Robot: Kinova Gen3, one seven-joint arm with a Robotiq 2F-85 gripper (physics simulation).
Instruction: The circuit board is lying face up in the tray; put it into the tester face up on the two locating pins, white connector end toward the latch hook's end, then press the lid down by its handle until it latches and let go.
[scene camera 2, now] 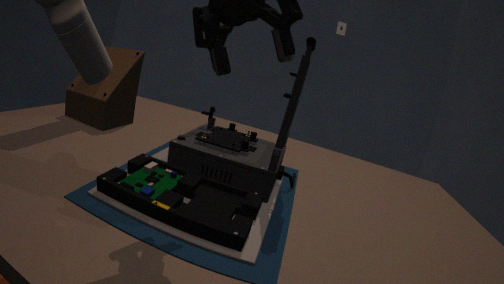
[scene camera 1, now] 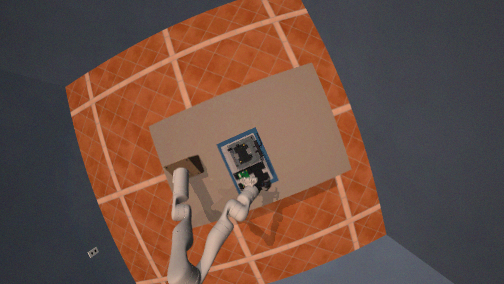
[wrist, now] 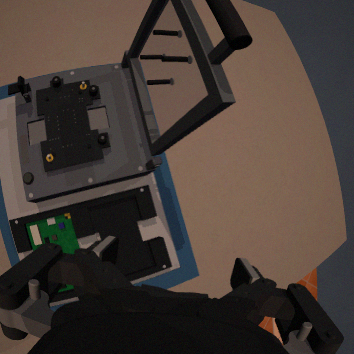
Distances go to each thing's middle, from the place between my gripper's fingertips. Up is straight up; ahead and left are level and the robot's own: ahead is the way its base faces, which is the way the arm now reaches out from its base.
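The pin plate point(scene camera 2: 229, 138) is 8 cm behind my hand, 16 cm to the left of it and 14 cm below it. I find the green circuit board point(scene camera 2: 151, 181) 2 cm to the right of my hand, 11 cm behind it and 18 cm below it. That leaves the tester lid point(scene camera 2: 294, 97): my gripper is 1 cm short of it and 2 cm above it, and 18 cm to the right of it.
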